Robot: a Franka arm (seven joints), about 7 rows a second.
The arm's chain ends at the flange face. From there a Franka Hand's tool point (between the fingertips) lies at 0.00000 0.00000 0.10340 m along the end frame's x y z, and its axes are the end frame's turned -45 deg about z.
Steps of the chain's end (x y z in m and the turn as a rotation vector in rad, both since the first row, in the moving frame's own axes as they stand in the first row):
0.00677, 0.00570, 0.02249, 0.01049, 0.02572, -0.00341
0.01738, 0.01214, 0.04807, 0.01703, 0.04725, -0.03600
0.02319, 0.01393, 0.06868, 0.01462, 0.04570, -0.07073
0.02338, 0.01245, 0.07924, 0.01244, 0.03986, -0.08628
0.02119, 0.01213, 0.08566, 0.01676, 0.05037, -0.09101
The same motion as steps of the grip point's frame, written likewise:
0.00341, 0.00993, 0.02245, -0.01077, 0.02560, -0.00341
0.00844, 0.02300, 0.04794, -0.02137, 0.04545, -0.03600
0.01103, 0.02836, 0.06856, -0.02198, 0.04265, -0.07073
0.01163, 0.02717, 0.07915, -0.01939, 0.03698, -0.08628
0.01142, 0.02579, 0.08551, -0.02377, 0.04747, -0.09101

